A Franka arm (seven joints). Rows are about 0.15 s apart.
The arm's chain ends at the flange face. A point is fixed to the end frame.
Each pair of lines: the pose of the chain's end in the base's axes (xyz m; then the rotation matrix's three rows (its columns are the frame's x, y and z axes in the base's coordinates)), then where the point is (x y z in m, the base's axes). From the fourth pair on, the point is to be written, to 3 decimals.
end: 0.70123, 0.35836, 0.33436; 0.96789, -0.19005, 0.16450; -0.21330, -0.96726, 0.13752; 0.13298, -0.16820, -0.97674
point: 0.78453 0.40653 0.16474
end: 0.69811, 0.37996, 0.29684; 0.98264, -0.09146, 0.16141; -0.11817, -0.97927, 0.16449; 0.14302, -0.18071, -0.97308
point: 0.77820 0.43810 0.12881
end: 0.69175, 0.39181, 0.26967; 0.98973, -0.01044, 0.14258; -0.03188, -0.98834, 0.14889; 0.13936, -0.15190, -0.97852
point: 0.76593 0.45148 0.09948
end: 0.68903, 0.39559, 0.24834; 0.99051, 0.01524, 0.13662; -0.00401, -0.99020, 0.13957; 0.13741, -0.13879, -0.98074
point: 0.761 0.455 0.077
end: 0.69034, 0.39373, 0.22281; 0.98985, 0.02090, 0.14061; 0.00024, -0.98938, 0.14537; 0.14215, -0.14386, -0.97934
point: 0.763 0.454 0.052
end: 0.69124, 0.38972, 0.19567; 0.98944, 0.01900, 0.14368; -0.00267, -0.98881, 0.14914; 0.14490, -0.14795, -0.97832
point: 0.765 0.451 0.026
